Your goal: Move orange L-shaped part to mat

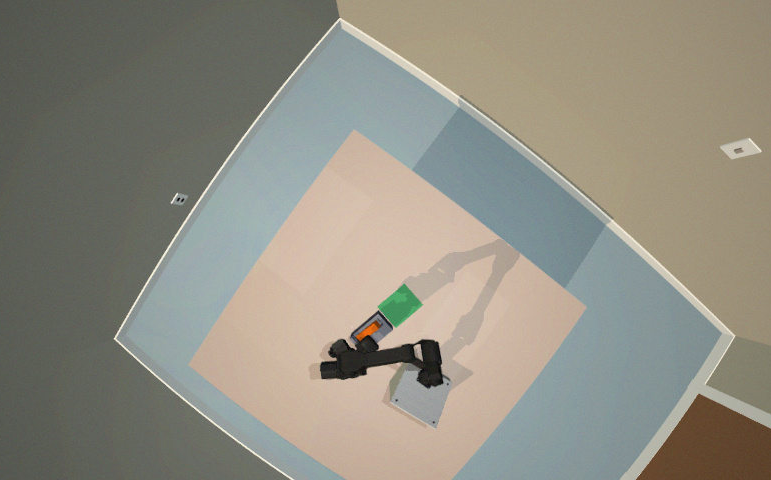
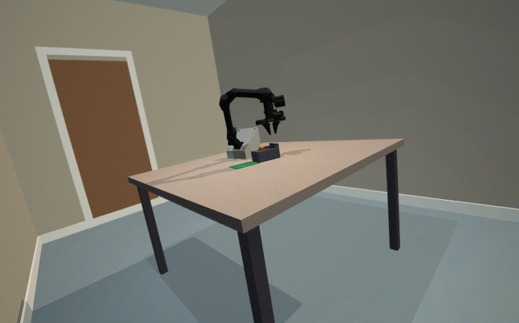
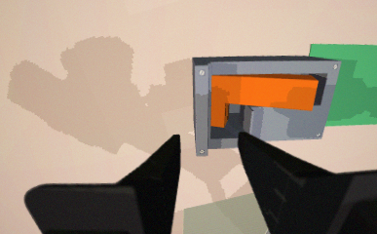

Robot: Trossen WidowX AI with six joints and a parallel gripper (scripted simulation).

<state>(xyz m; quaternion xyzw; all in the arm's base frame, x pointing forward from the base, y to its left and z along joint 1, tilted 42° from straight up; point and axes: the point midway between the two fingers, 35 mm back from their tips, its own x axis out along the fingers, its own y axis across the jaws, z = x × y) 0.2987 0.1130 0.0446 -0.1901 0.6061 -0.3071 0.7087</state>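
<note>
My gripper tip is 100 mm above the orange L-shaped part, 50 mm to the left of it and 20 mm past it. Round my gripper tip: green mat: 220 mm to the right, 160 mm below, 50 mm behind.
</note>
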